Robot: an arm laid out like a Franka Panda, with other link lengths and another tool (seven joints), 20 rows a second.
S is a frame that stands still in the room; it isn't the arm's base.
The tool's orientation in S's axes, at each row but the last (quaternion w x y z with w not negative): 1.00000 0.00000 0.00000 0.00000; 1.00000 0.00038 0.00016 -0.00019; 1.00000 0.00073 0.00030 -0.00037; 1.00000 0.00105 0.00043 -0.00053; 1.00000 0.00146 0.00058 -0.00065; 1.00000 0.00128 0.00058 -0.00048; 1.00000 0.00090 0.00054 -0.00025; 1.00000 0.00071 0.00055 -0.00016
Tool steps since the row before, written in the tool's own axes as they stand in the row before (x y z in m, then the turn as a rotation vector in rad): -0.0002 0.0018 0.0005 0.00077 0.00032 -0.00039; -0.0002 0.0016 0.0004 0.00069 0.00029 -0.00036; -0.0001 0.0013 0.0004 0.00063 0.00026 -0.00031; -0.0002 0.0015 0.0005 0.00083 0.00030 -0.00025; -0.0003 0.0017 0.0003 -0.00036 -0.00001 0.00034; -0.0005 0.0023 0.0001 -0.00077 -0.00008 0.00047; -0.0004 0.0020 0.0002 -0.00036 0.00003 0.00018; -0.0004 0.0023 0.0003 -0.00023 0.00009 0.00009
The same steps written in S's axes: -0.0002 0.0018 0.0005 0.00077 0.00032 -0.00039; -0.0002 0.0016 0.0004 0.00069 0.00029 -0.00036; -0.0001 0.0013 0.0004 0.00063 0.00026 -0.00031; -0.0002 0.0015 0.0005 0.00083 0.00030 -0.00025; -0.0003 0.0017 0.0003 -0.00036 -0.00001 0.00034; -0.0005 0.0023 0.0001 -0.00077 -0.00008 0.00047; -0.0004 0.0020 0.0002 -0.00036 0.00003 0.00018; -0.0004 0.0023 0.0003 -0.00023 0.00009 0.00009
